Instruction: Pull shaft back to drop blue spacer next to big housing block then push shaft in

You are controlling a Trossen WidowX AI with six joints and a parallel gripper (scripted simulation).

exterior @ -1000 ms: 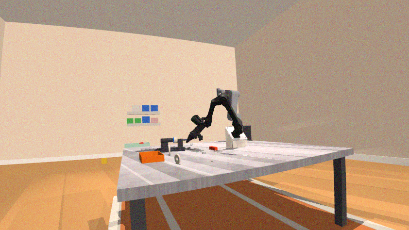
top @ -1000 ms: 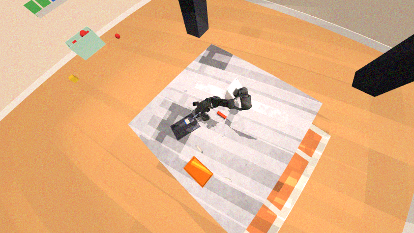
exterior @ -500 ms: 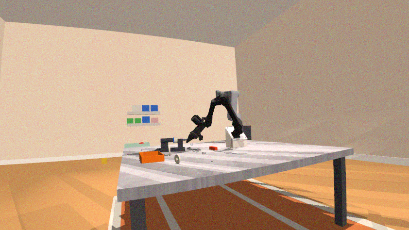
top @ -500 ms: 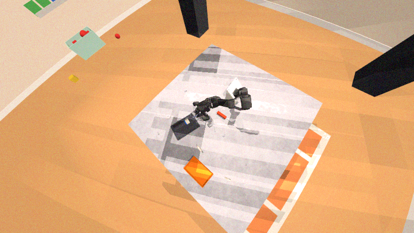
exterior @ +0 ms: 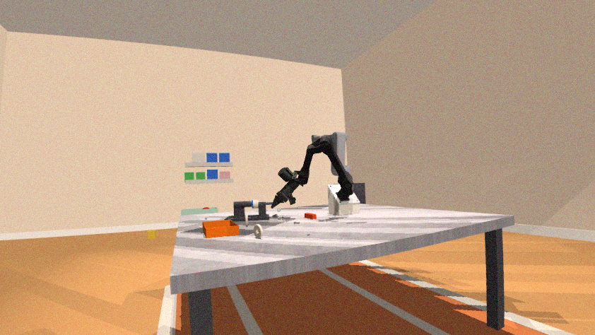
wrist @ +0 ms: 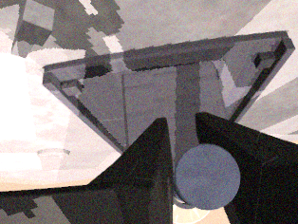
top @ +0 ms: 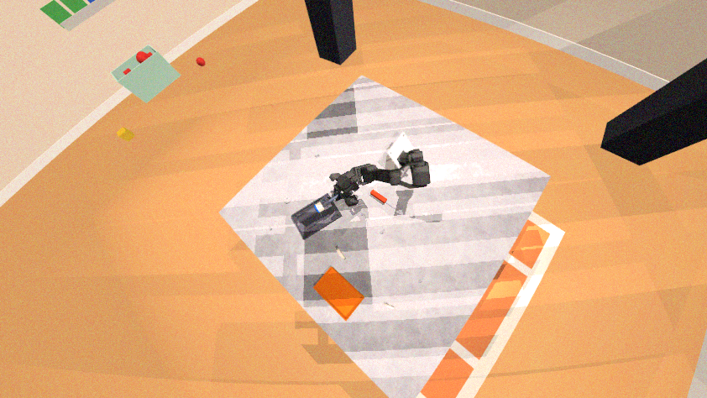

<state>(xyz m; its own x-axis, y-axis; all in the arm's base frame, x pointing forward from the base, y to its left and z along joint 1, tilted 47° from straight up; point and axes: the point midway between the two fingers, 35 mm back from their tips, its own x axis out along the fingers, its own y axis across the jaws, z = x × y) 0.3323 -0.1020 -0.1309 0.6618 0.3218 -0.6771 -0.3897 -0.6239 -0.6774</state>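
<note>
Right now my gripper tip is 9 cm short of the blue spacer, 4 cm to the left of it and 2 cm below it. Round my gripper tip: orange tray 34 cm ahead, 27 cm to the left, 4 cm below.
</note>
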